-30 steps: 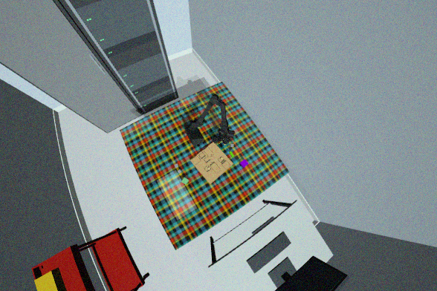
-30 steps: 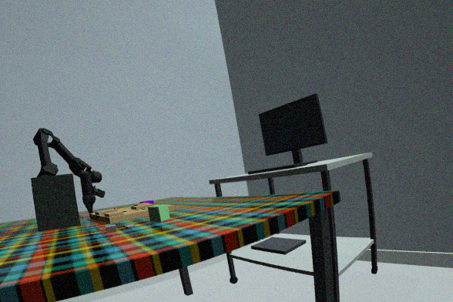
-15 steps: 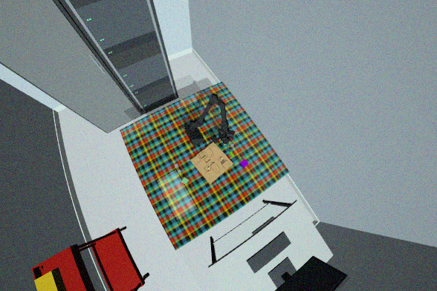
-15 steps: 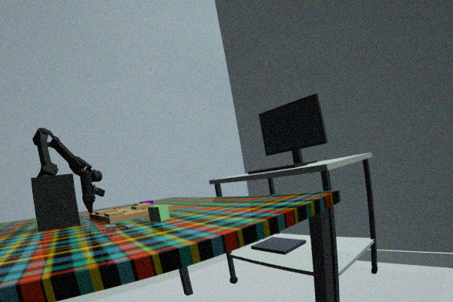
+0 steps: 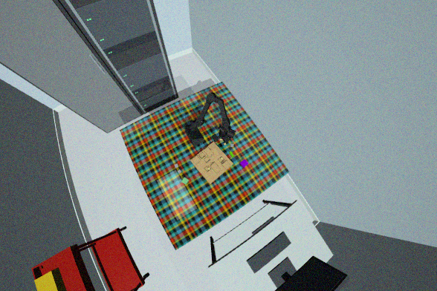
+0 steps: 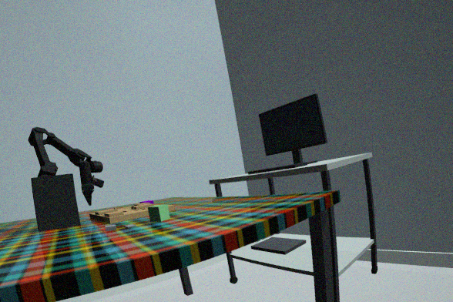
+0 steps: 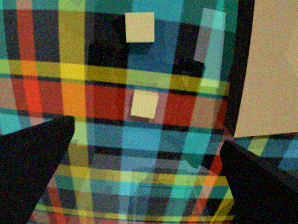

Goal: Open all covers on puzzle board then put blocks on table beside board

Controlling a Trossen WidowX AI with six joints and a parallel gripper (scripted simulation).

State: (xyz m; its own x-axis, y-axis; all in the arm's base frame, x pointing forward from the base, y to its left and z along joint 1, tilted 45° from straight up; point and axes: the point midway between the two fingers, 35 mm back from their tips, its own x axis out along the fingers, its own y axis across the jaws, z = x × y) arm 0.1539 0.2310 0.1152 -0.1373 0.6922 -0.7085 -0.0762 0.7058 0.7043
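The bright green block is 18 cm ahead of my gripper tip, 5 cm below it and 4 cm to the left of it. Round my gripper tip: purple block 31 cm ahead, 11 cm to the left, 4 cm below; then grey piece 50 cm to the right, 8 cm ahead, 5 cm below; then pale green block 47 cm to the right, 25 cm ahead, 3 cm below.
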